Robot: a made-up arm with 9 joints.
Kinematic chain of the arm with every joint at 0, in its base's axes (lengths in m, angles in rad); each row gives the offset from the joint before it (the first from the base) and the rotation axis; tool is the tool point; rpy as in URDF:
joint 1: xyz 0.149 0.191 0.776 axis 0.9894 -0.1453 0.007
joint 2: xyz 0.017 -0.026 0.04 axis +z
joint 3: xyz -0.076 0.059 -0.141 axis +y
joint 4: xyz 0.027 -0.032 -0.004 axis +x
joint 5: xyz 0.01 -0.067 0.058 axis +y
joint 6: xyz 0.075 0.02 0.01 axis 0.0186 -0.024 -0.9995
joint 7: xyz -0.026 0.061 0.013 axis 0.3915 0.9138 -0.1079
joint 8: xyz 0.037 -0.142 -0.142 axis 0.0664 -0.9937 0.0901
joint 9: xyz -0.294 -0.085 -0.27 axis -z
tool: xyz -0.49 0.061 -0.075 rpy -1.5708 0 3.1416
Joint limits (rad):
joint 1: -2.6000..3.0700
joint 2: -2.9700..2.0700
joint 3: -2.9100..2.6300
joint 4: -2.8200..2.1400
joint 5: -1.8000..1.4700
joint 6: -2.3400..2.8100
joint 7: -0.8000..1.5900
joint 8: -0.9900..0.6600
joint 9: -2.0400..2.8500
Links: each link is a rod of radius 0.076 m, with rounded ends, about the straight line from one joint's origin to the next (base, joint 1, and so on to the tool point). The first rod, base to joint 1, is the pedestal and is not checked.
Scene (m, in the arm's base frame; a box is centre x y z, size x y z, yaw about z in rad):
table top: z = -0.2
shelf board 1: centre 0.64 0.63 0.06 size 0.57 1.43 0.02 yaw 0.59
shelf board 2: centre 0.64 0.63 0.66 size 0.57 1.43 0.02 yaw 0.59
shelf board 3: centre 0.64 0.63 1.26 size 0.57 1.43 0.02 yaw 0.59
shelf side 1: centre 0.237 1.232 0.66 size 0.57 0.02 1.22 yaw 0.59
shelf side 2: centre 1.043 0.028 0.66 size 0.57 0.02 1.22 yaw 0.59
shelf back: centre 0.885 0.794 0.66 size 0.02 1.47 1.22 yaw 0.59
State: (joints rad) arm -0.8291 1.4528 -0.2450 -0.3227 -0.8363 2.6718 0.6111 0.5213 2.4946
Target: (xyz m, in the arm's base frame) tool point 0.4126 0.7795 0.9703
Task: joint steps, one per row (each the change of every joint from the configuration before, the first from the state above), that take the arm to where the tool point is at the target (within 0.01 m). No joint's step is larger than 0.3 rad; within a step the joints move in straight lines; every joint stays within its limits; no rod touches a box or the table.
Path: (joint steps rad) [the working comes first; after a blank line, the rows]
Joints at the target: -0.8892 1.4321 -0.3484 -0.2927 -0.9624 2.6756 0.8888 0.4713 1.5673
Straight joint move there: touches shelf board 2.

1: -0.0661 0.0641 0.2480 0.0745 -0.0153 0.0276 0.0650 0.0277 0.0711
2: -0.0661 0.0641 0.2481 0.0744 -0.0153 0.0277 0.0651 0.0278 0.0711
3: -0.0661 0.0641 0.2480 0.0745 -0.0153 0.0276 0.0650 0.0277 0.0710
4: -0.0661 0.0641 0.2480 0.0745 -0.0153 0.0277 0.0650 0.0278 0.0711
5: -0.0661 0.0641 0.2481 0.0744 -0.0153 0.0276 0.0651 0.0277 0.0711
6: 0.1298 0.0306 -0.2643 -0.1702 -0.0697 -0.0675 -0.0342 0.0000 -0.0980
7: 0.1298 0.0305 -0.2643 -0.1703 -0.0696 -0.0674 -0.0341 0.0000 -0.0981
8: 0.1298 0.0305 -0.2642 -0.1703 -0.0697 -0.0675 -0.0342 0.0000 -0.0980
9: 0.1298 0.0306 -0.2643 -0.1702 -0.0697 -0.0675 -0.0341 0.0000 -0.0981
10: 0.1298 0.0305 -0.2643 -0.1703 -0.0697 -0.0674 -0.0342 0.0000 -0.0980
11: -0.1262 -0.1646 -0.0074 0.1697 0.0996 0.0676 0.0411 -0.0629 -0.2642
12: -0.1262 -0.1647 -0.0074 0.1697 0.0996 0.0676 0.0411 -0.0629 -0.2641
13: -0.1262 -0.1646 -0.0074 0.1696 0.0996 0.0677 0.0411 -0.0629 -0.2642

